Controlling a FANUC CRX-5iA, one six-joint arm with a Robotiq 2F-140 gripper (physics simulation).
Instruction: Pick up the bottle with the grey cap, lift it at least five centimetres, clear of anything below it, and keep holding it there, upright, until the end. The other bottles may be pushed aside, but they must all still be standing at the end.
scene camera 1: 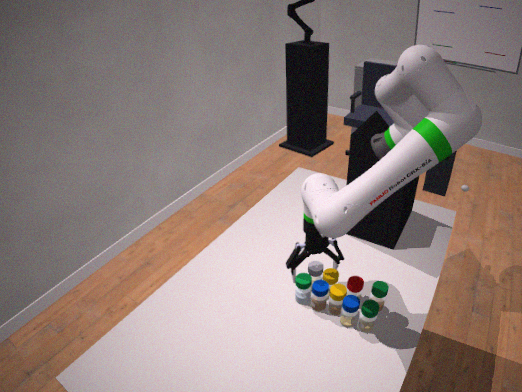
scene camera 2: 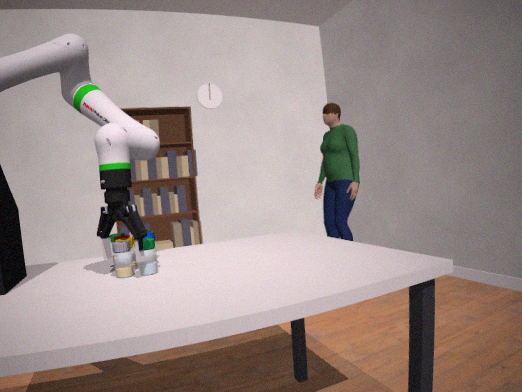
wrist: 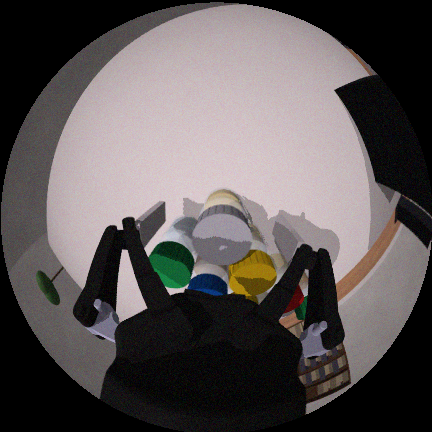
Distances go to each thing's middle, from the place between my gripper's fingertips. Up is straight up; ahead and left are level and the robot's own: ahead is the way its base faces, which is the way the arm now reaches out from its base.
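Yellow-capped bottle point(wrist: 253, 274), 6 cm to the left of my hand. Green-capped bottle point(wrist: 173, 256), 7 cm ahead of my hand.
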